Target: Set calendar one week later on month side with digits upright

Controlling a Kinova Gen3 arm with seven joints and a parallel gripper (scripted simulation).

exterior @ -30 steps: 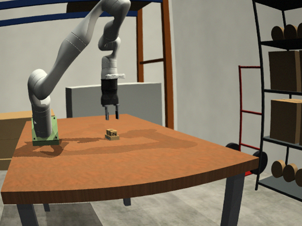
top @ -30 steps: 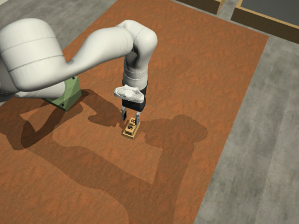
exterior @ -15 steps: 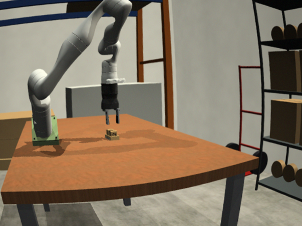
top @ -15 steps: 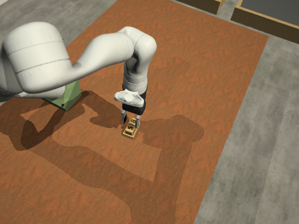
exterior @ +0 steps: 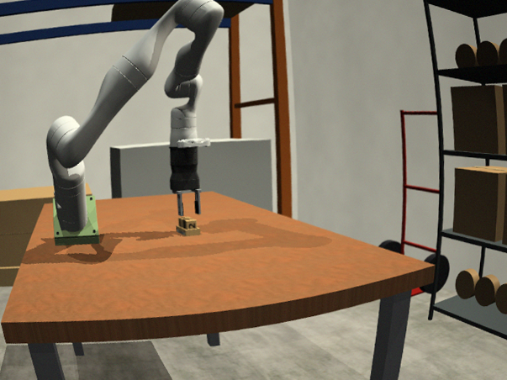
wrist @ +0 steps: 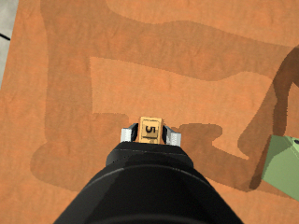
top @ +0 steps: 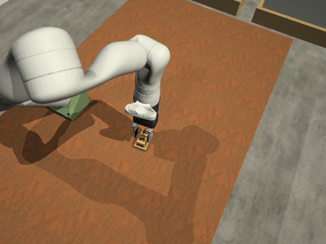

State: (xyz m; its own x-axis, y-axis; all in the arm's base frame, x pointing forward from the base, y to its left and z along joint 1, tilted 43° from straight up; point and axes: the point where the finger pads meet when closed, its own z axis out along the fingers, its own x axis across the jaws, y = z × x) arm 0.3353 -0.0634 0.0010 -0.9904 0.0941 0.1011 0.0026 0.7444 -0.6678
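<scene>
The wooden calendar tray is 6 cm below my hand and 2 cm to the left of it.
</scene>
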